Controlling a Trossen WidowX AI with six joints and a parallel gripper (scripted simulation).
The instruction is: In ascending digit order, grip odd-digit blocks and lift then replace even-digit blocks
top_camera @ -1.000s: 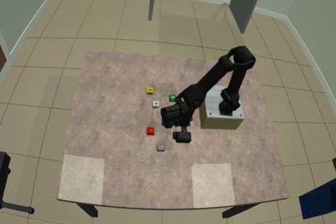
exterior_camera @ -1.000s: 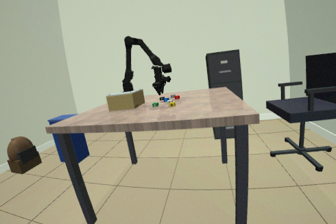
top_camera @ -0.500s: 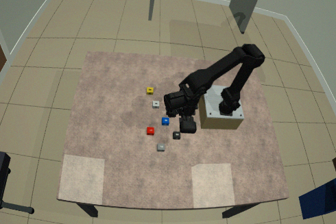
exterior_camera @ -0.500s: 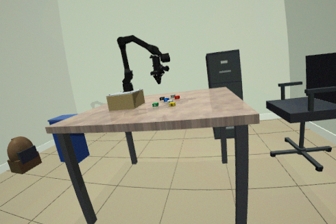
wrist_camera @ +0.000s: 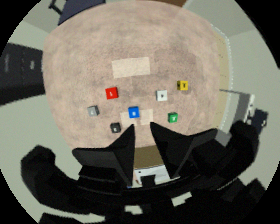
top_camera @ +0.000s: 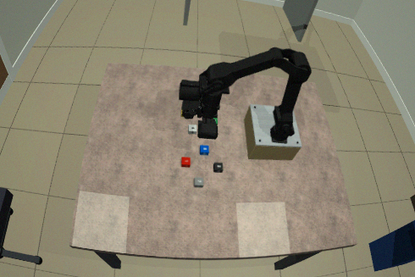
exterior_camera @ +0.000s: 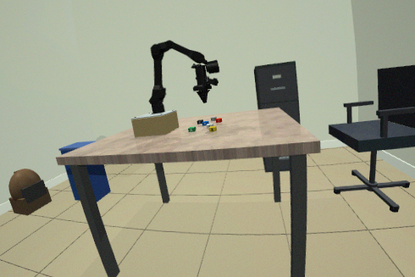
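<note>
Right now the white block is 3 cm ahead of my gripper tip, 8 cm to the right of it and 12 cm below it. The rest, counted from my gripper tip: blue block 2 cm behind, 1 cm to the left, 12 cm below; then black block 7 cm behind, 8 cm to the left, 12 cm below; then red block 5 cm ahead, 8 cm to the left, 12 cm below.
</note>
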